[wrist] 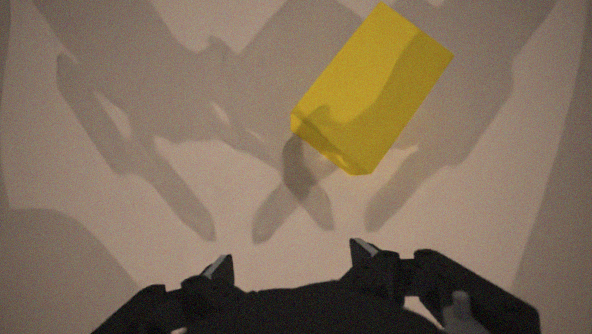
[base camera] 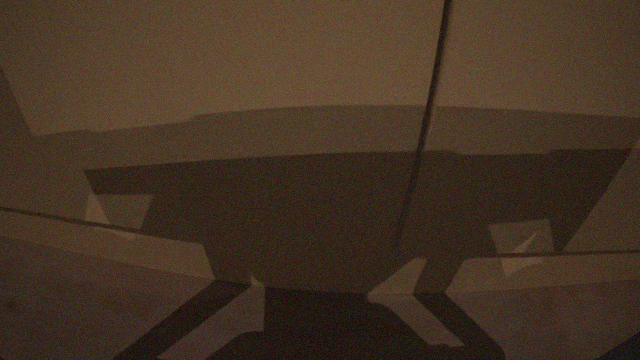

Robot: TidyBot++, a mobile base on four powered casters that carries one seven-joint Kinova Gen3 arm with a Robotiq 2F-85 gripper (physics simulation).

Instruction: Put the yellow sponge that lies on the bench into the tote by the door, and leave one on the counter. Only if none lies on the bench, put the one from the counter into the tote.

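Places are measured from the arm's base along level axes (x ahead, y left, z up), in metres.
Where they show: gripper, fingertip midpoint: [wrist: 292, 260].
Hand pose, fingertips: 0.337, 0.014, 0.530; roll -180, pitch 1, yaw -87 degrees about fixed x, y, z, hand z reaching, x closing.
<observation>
Things, the pixels of their centre, and the offset from my fingertips, as dx, dy, dz. "spot": a spot on its surface instead. Level surfaces: height alone.
- yellow sponge at the middle of its body: [wrist: 365, 96] +0.116, -0.060, +0.006
- pale flat surface at its surface level: dz -0.016
- dark vertical seam at a spot on its surface: [base camera: 434, 85] spot: -0.087, -0.072, -0.657
- floor at its surface level: dz -0.926
A yellow sponge [wrist: 372, 90] lies on a pale flat surface [wrist: 190, 185] in the wrist view, right of the middle and toward the top, turned at a slant. Whether this surface is the bench or the counter I cannot tell. My gripper [wrist: 292, 260] is open, with its two fingertips wide apart at the bottom of the wrist view. The sponge is beyond the fingertips, not between them. Shadows of the arm and fingers fall on the surface and partly over the sponge. The tote does not show in either view.
In the dim base camera view a broad upright front [base camera: 300, 60] with a dark vertical seam [base camera: 434, 85] stands close ahead. Large shadows fall across it and over the floor [base camera: 75, 295] at its foot. A dark blue patch shows at the lower right corner.
</observation>
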